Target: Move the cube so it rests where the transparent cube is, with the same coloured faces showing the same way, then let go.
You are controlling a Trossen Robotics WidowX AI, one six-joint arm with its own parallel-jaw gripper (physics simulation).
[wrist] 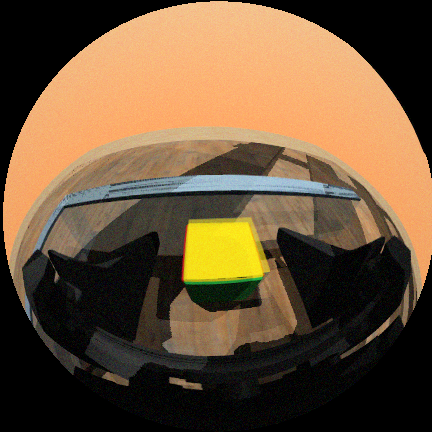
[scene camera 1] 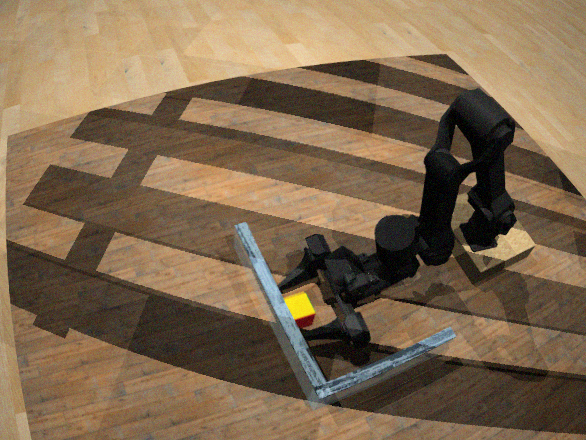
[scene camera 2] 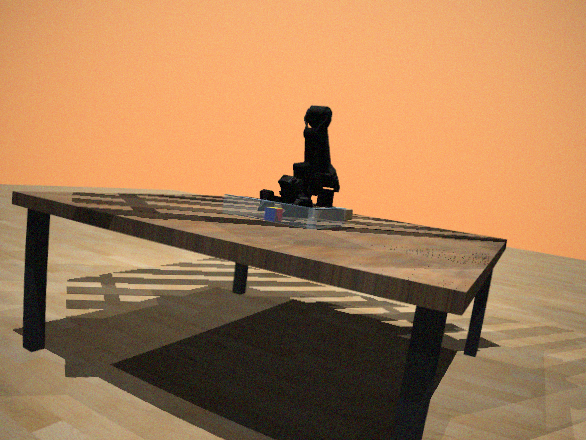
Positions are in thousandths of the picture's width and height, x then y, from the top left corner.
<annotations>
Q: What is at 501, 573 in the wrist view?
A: A transparent cube.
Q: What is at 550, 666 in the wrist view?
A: A cube.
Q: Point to an L-shaped rail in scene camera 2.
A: At 501, 490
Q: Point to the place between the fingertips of my gripper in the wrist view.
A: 506, 547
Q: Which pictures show my gripper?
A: The wrist view, scene camera 1 and scene camera 2: all of them.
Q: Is my gripper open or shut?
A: Open.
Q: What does my gripper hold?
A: Nothing.
</annotations>
